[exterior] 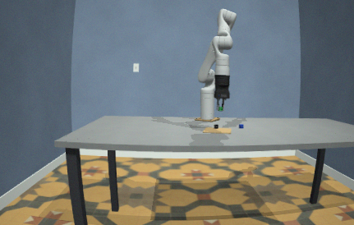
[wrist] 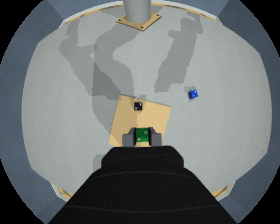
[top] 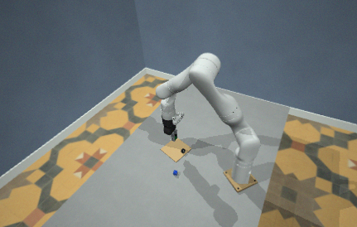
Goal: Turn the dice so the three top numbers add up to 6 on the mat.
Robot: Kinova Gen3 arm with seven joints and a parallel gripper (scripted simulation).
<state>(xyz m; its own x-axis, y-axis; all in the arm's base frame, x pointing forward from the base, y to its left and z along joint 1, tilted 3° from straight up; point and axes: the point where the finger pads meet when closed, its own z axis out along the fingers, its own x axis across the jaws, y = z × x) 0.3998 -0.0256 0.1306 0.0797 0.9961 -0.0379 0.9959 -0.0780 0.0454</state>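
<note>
The tan mat lies 120 mm below my hand and 10 mm to the right of it. Round my hand: black die 110 mm below, 50 mm behind; then blue die 150 mm to the left, 110 mm below, 70 mm behind; then green die 10 mm below.
</note>
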